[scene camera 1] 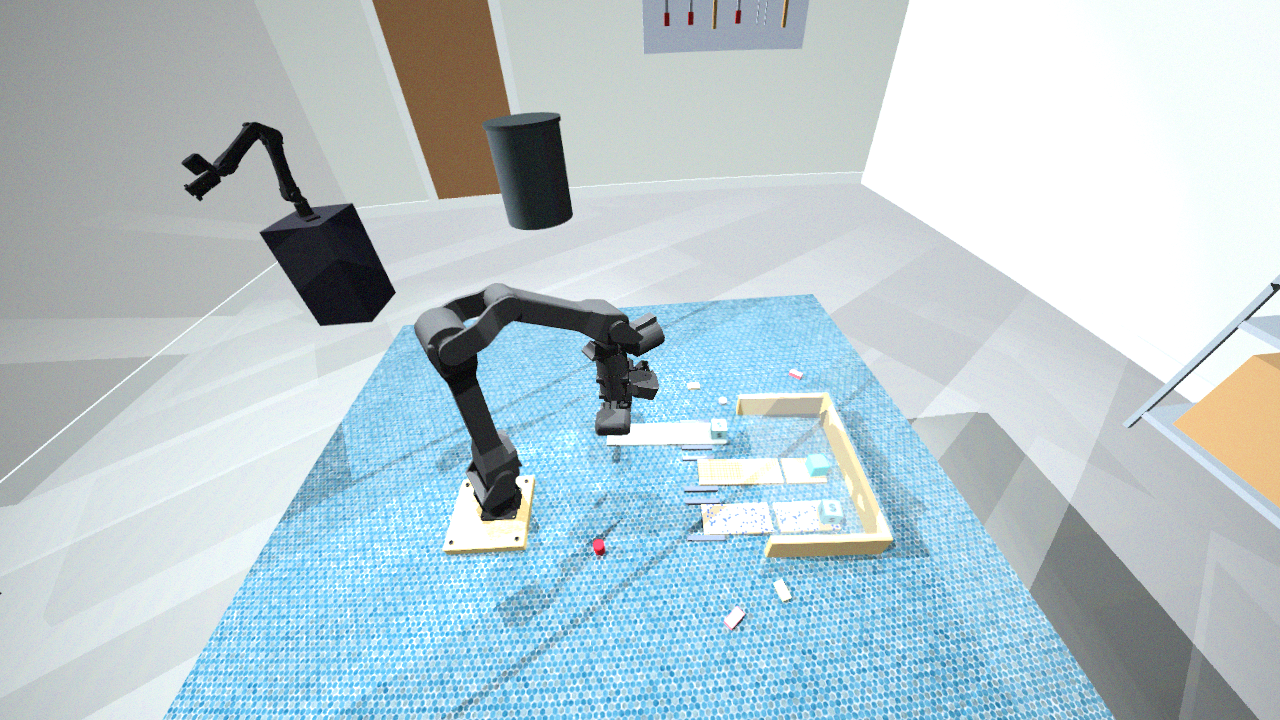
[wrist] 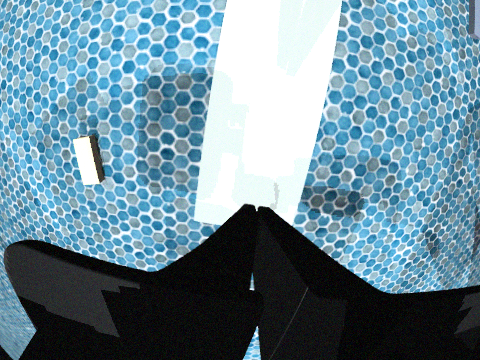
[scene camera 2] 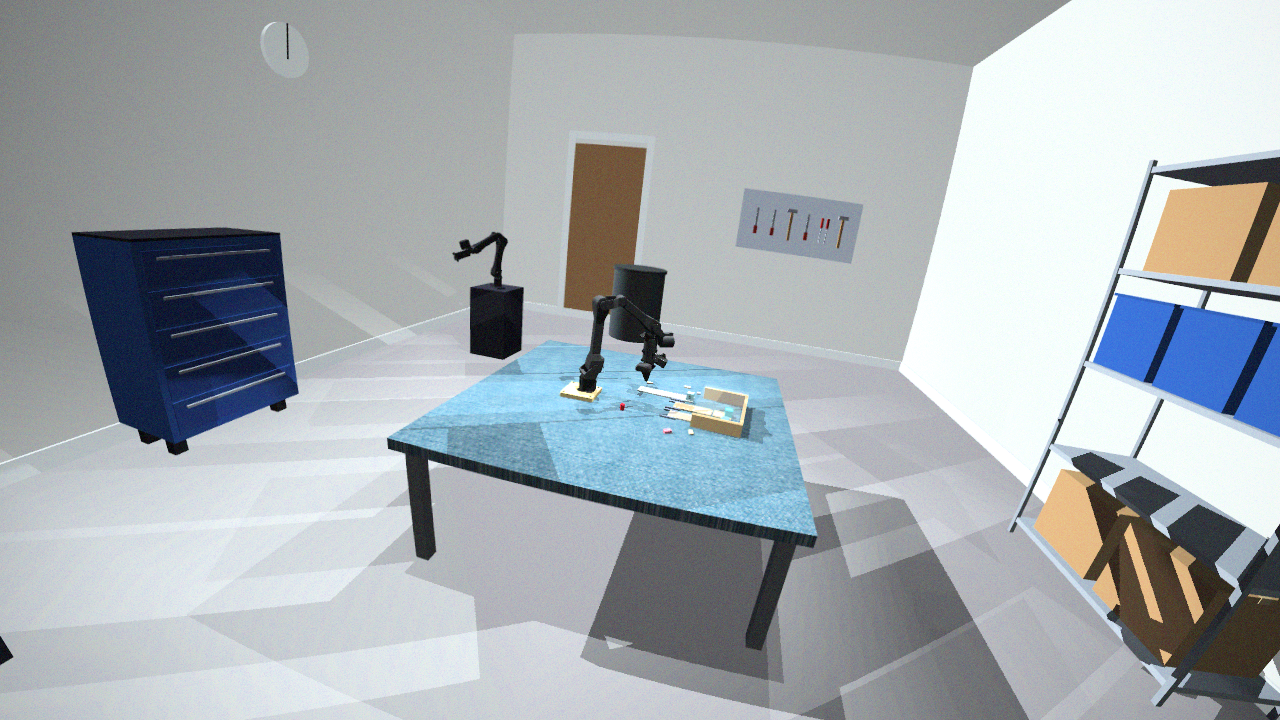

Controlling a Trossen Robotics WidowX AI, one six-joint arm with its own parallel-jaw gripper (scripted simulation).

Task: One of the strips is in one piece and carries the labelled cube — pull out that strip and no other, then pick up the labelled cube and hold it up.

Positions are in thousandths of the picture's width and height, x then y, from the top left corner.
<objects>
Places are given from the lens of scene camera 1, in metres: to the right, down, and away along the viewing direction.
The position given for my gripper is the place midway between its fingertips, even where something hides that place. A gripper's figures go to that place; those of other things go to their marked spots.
my gripper (scene camera 1: 484, 587): -0.04, 0.13, 0.81
tan strip (scene camera 1: 557, 656): 0.14, 0.22, 0.75
</objects>
